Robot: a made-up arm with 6 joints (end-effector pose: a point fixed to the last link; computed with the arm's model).
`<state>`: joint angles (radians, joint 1 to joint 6).
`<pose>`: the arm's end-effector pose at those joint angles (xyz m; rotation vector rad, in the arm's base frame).
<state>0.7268 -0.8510 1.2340 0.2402 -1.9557 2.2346</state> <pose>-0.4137 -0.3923 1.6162 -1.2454 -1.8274 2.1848</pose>
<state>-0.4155 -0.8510 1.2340 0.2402 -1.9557 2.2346</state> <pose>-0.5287 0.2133 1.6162 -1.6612 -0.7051 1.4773</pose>
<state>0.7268 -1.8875 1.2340 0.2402 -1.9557 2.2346</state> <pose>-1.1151 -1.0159 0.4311 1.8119 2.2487 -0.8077</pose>
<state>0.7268 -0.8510 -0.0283 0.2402 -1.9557 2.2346</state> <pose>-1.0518 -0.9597 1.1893 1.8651 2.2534 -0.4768</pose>
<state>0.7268 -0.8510 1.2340 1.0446 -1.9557 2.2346</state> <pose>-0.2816 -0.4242 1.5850 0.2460 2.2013 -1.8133</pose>
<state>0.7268 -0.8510 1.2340 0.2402 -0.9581 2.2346</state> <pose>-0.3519 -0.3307 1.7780 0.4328 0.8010 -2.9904</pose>
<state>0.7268 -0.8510 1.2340 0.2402 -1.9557 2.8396</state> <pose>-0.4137 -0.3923 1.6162 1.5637 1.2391 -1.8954</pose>
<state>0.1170 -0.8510 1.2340 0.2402 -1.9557 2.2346</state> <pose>-0.5638 -0.0846 1.6162 -1.5394 -1.2138 1.8337</pose>
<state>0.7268 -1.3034 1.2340 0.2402 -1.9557 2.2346</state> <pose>-0.8332 -0.7653 1.2247 1.5661 2.1067 -1.6416</pose>
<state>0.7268 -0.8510 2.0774 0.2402 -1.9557 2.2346</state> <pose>-0.0022 -0.0264 1.2481 -0.4621 -1.0137 2.7527</pose>
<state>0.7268 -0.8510 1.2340 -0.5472 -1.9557 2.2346</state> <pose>-0.4889 -0.2785 1.6084 -1.8442 -0.9297 1.9015</pose>
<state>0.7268 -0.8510 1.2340 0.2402 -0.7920 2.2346</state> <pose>-0.3346 -0.3088 1.7932 0.2793 0.6000 -3.0468</pose>
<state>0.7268 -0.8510 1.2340 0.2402 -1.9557 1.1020</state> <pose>-0.4137 -0.3923 1.6162 -0.0577 -1.8061 1.4841</pose>
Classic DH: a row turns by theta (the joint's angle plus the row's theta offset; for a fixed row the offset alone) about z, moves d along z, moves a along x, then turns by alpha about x. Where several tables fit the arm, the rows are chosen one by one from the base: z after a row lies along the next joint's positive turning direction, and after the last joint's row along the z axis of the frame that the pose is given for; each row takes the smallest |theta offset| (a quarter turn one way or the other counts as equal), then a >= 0, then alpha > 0; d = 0 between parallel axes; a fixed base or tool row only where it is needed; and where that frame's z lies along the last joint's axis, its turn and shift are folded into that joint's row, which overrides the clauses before.
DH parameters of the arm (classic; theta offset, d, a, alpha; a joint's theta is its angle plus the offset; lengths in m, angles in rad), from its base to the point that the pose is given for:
joint 1: 0 0.2007 0 -1.5708
joint 2: -1.5708 0 0.9372 0
joint 3: 1.5708 0.0241 0 1.5708
joint 4: 0 0.8624 0 -1.5708
joint 5: 0 0 0 1.5708
joint 6: 0 0.1921 0 0

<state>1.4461 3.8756 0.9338 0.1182 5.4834 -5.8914</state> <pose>-0.2108 -1.6190 -0.5348 1.2197 -2.2033 1.0217</pose>
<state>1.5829 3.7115 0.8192 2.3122 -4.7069 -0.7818</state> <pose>-0.1497 -1.3313 -0.8716 -0.7890 -2.1645 0.1964</pose>
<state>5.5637 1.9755 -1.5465 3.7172 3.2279 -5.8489</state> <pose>0.8892 -0.7351 0.4361 -2.7919 0.8458 0.4494</pose>
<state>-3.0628 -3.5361 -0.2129 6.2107 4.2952 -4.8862</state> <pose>-0.9460 -0.1116 -1.2088 0.5200 -0.3230 -1.5732</pose>
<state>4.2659 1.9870 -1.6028 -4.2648 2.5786 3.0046</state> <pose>-0.3606 -1.0230 0.4874 -2.6597 -0.0455 -1.0466</pose>
